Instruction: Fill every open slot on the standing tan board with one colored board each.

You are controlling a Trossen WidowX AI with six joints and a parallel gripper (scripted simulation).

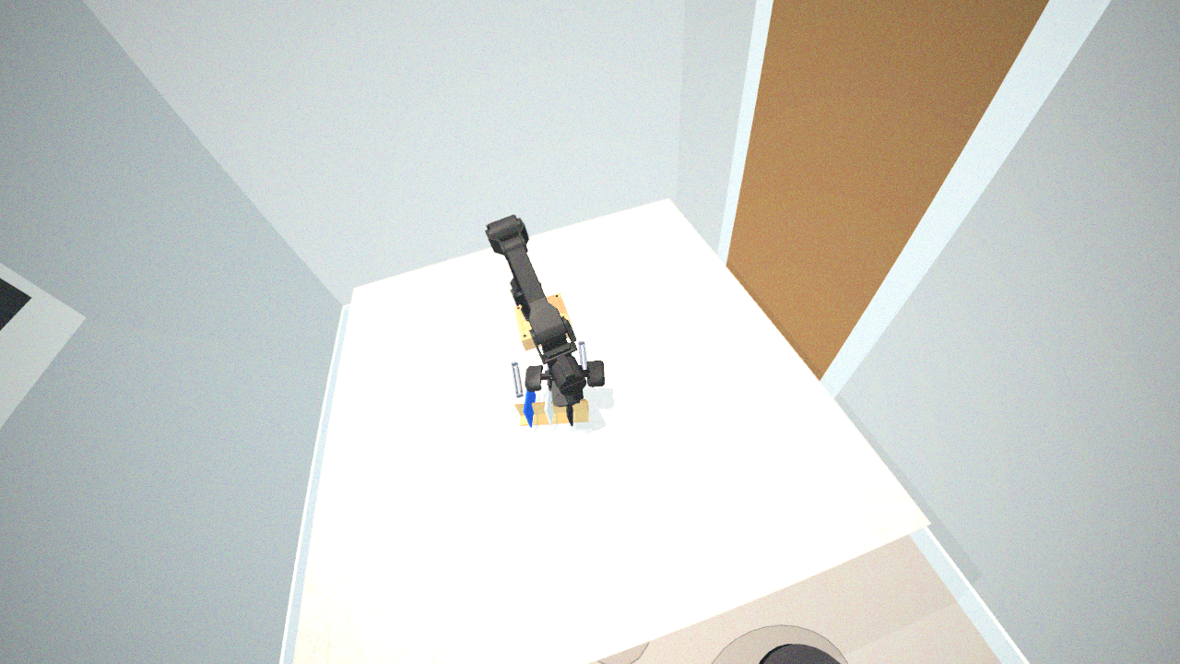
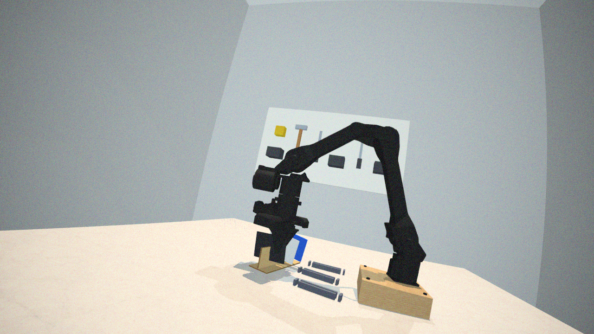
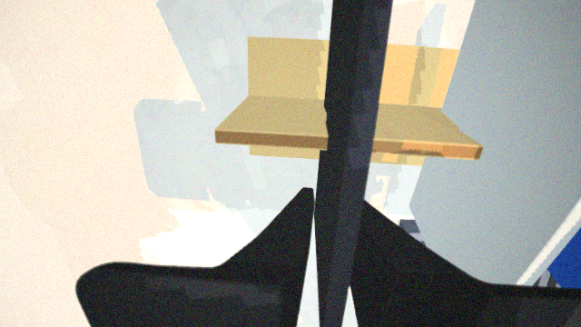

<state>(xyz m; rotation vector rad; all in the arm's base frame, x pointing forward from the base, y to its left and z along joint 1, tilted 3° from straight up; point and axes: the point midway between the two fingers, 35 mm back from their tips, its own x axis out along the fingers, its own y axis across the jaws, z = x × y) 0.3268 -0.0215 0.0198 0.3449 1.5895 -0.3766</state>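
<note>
My gripper tip is 3 cm short of the black board and 1 cm to the left of it. From my gripper tip the other things lie so: blue board (10 cm to the right, 2 cm behind); then tan board (6 cm to the right, 2 cm below).
</note>
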